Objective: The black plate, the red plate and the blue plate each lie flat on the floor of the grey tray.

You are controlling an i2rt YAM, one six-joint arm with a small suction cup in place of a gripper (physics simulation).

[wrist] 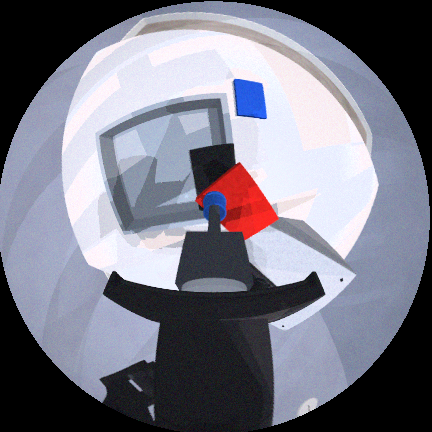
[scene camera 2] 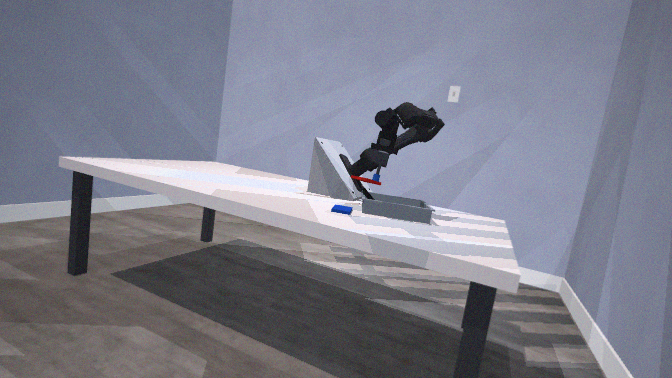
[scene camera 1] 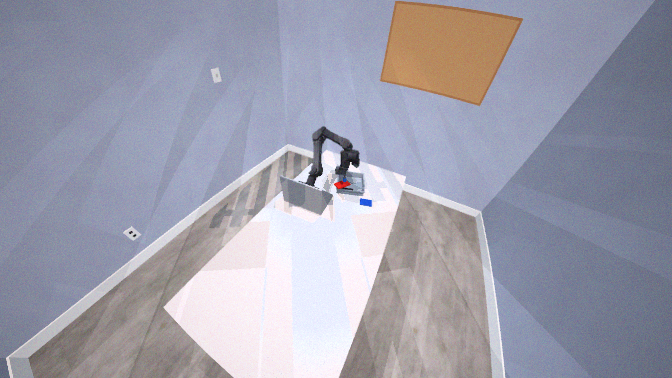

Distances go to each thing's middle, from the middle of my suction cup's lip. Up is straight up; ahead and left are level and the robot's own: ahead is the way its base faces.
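The grey tray (scene camera 2: 403, 208) is the reference here: my suction cup is 9 cm to the right of it, 1 cm short of it and 9 cm above it. Counted from my suction cup, the black plate (wrist: 208, 163) is 1 cm ahead and 8 cm below; the red plate (wrist: 247, 209) is 4 cm to the right and 1 cm below; the blue plate (wrist: 249, 97) is 21 cm ahead, 1 cm to the right and 11 cm below. Going by their middles, of the things named here the blue plate is the farthest from my suction cup.
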